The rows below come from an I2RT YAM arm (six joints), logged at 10 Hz.
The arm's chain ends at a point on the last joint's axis. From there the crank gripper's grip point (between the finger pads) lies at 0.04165 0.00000 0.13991 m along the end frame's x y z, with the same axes.
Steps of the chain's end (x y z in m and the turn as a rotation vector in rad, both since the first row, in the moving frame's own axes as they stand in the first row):
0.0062 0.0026 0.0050 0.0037 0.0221 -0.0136
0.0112 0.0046 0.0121 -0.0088 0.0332 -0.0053
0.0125 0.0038 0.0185 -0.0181 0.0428 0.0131
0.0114 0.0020 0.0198 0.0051 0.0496 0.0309
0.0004 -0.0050 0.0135 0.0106 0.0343 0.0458
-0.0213 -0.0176 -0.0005 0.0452 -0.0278 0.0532
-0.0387 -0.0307 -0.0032 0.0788 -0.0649 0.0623
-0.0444 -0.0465 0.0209 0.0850 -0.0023 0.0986
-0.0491 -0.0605 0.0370 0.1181 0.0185 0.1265
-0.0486 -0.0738 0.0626 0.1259 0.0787 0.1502
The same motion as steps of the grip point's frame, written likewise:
0.0093 0.0015 0.0040 0.0037 0.0221 -0.0136
0.0158 0.0056 0.0106 -0.0088 0.0332 -0.0053
0.0184 0.0069 0.0166 -0.0181 0.0428 0.0131
0.0183 0.0027 0.0176 0.0051 0.0496 0.0309
0.0052 -0.0045 0.0120 0.0106 0.0343 0.0458
-0.0251 -0.0218 0.0005 0.0452 -0.0278 0.0532
-0.0476 -0.0395 -0.0011 0.0788 -0.0649 0.0623
-0.0443 -0.0543 0.0207 0.0850 -0.0023 0.0986
-0.0458 -0.0715 0.0355 0.1181 0.0185 0.1265
-0.0369 -0.0840 0.0582 0.1259 0.0787 0.1502

